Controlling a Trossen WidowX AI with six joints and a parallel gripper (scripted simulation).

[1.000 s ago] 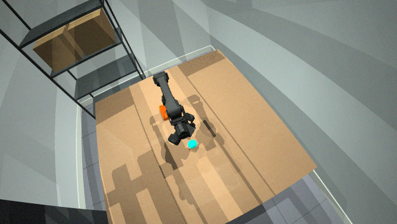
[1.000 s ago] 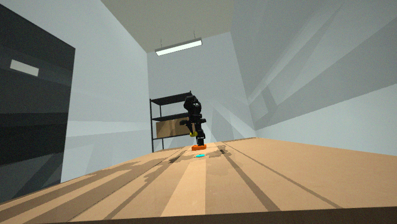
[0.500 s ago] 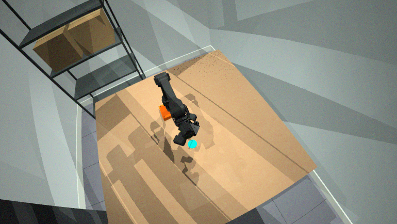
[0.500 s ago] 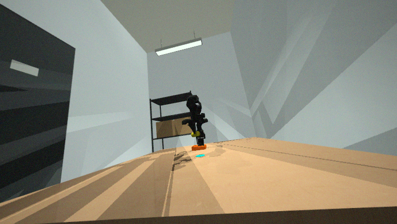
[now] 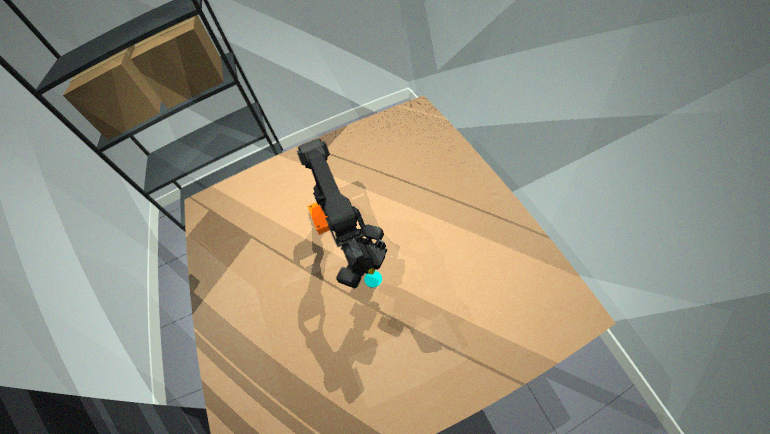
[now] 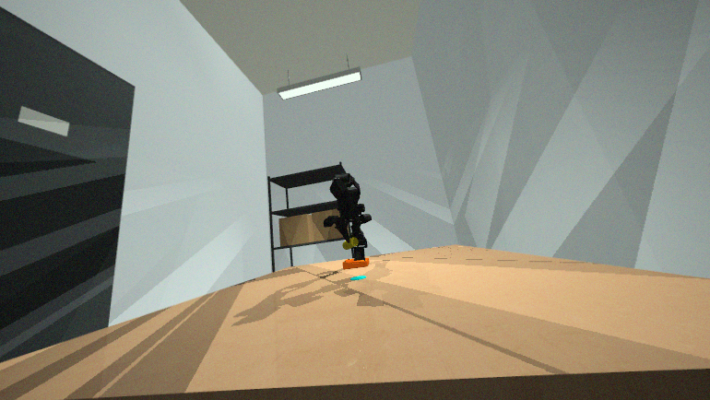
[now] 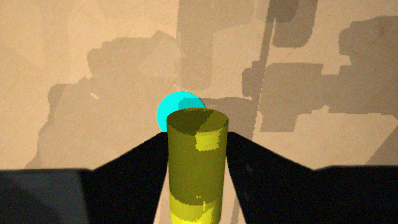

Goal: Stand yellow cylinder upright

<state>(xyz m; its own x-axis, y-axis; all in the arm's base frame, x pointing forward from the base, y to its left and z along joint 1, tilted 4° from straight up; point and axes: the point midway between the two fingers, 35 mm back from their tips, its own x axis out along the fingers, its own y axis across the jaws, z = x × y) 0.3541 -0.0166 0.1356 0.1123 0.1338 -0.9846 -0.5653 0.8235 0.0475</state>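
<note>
Now: the cyan circle 20 mm behind my gripper tip and 130 mm below it. Also, from my gripper tip: yellow tall cylinder: 20 mm behind, 10 mm to the right.
</note>
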